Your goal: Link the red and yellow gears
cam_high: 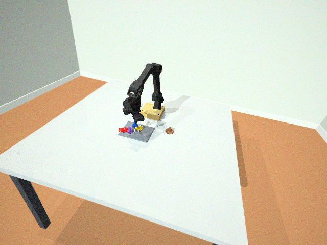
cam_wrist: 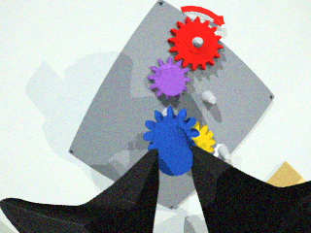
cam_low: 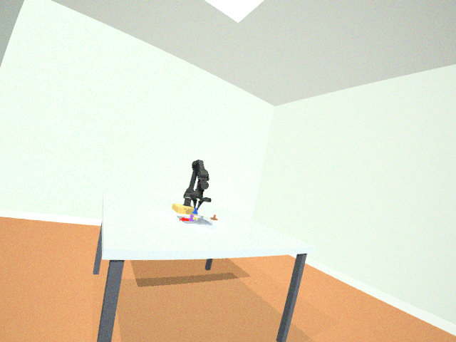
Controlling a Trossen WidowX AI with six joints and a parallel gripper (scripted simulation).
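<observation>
The purple gear lies 2 cm ahead of my gripper tip, 3 cm to the right of it and 6 cm below it. Also, from my gripper tip: blue gear: 1 cm below; then yellow gear: 4 cm behind, 2 cm to the left, 7 cm below; then red gear: 1 cm ahead, 8 cm to the right, 7 cm below.
</observation>
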